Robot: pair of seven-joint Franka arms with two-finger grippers.
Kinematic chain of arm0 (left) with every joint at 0, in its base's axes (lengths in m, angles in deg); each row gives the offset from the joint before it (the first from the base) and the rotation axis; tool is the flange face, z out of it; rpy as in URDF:
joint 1: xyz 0 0 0.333 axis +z
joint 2: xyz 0 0 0 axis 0.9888 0.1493 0
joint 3: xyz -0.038 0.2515 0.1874 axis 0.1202 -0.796 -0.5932
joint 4: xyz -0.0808 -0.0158 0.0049 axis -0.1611 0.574 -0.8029
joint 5: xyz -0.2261 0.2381 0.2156 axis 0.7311 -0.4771 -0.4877
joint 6: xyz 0 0 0 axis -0.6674 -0.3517 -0.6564
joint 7: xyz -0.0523 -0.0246 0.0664 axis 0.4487 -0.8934 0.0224
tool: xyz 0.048 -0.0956 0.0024 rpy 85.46 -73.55 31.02
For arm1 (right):
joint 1: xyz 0 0 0.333 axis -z
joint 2: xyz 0 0 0 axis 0.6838 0.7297 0
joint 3: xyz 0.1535 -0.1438 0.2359 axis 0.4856 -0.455 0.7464
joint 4: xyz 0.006 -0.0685 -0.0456 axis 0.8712 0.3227 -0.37
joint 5: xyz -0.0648 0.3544 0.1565 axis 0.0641 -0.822 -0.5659
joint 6: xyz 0 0 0 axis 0.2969 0.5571 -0.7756
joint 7: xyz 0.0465 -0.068 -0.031 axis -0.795 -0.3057 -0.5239
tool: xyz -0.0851 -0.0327 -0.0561 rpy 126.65 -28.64 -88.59
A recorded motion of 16 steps. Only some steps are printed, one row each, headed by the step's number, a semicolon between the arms.
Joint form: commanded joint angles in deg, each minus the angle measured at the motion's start. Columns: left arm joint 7, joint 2, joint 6, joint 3, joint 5, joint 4, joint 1; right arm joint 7, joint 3, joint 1, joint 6, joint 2, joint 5, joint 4.
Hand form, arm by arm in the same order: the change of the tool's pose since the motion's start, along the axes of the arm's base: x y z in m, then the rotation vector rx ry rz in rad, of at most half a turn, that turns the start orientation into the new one. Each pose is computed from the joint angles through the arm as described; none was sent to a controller.
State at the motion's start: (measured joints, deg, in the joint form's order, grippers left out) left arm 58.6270 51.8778 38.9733 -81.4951 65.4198 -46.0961 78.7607; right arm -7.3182 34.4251 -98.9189 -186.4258 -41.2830 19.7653 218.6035
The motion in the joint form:
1: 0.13 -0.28 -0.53 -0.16 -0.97 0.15 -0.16; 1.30 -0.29 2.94 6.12 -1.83 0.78 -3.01
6: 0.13 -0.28 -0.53 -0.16 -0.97 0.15 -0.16; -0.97 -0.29 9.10 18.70 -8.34 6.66 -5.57
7: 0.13 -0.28 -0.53 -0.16 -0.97 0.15 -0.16; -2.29 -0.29 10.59 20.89 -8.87 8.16 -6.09
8: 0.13 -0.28 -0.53 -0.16 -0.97 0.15 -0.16; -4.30 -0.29 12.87 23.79 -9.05 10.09 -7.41
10: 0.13 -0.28 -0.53 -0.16 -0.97 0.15 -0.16; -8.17 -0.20 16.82 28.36 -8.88 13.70 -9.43
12: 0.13 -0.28 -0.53 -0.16 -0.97 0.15 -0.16; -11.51 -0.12 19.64 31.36 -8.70 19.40 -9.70
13: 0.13 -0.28 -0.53 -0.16 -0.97 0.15 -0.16; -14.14 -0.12 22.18 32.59 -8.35 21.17 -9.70
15: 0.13 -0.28 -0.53 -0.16 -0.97 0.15 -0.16; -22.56 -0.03 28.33 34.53 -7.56 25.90 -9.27
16: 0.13 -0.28 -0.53 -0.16 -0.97 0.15 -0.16; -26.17 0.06 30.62 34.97 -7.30 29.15 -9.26
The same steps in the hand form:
1: -0.0024 0.0022 0.0030 0.0171 -0.0003 -0.0008; 0.0213 -0.0115 0.0316 -0.0092 0.0236 -0.0359
6: -0.0024 0.0022 0.0030 0.0171 -0.0003 -0.0008; 0.0459 -0.0613 0.0922 -0.0670 0.0097 0.0099
7: -0.0024 0.0022 0.0030 0.0171 -0.0003 -0.0008; 0.0533 -0.0730 0.0978 -0.0868 0.0063 0.0266
8: -0.0024 0.0022 0.0030 0.0171 -0.0003 -0.0008; 0.0668 -0.0887 0.1059 -0.1108 0.0023 0.0455
10: -0.0024 0.0022 0.0030 0.0171 -0.0003 -0.0008; 0.0895 -0.1172 0.1144 -0.1606 0.0006 0.0820
12: -0.0024 0.0022 0.0030 0.0171 -0.0003 -0.0008; 0.1051 -0.1454 0.1110 -0.2468 -0.0120 0.1318
13: -0.0024 0.0022 0.0030 0.0171 -0.0003 -0.0008; 0.1176 -0.1661 0.1068 -0.2720 0.0001 0.1454
15: -0.0024 0.0022 0.0030 0.0171 -0.0003 -0.0008; 0.1442 -0.2183 0.0955 -0.3201 0.0283 0.2140
16: -0.0024 0.0022 0.0030 0.0171 -0.0003 -0.0008; 0.1545 -0.2400 0.0933 -0.3540 0.0268 0.2555

